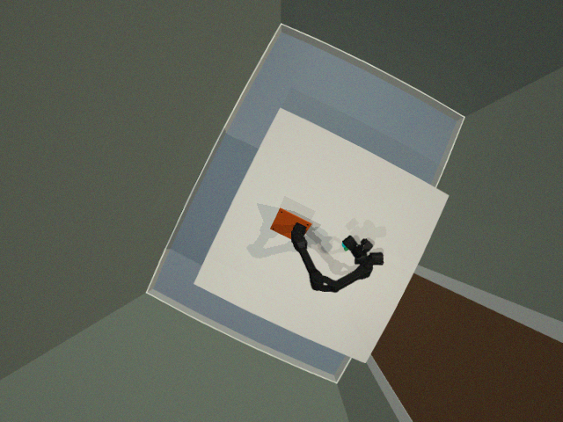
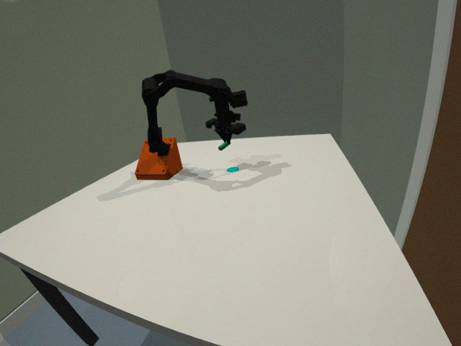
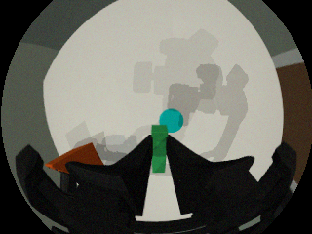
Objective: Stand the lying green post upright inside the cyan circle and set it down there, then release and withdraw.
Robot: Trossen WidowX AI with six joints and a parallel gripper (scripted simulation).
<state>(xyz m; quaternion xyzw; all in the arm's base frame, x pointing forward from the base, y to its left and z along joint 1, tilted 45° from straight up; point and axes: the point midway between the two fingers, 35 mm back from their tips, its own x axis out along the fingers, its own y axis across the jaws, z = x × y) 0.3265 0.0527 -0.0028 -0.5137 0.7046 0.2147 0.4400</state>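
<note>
My gripper tip is 13 cm above the cyan circle, 1 cm to the left of it and 1 cm short of it. Also, from my gripper tip: green post: 2 cm to the right, 1 cm behind.
</note>
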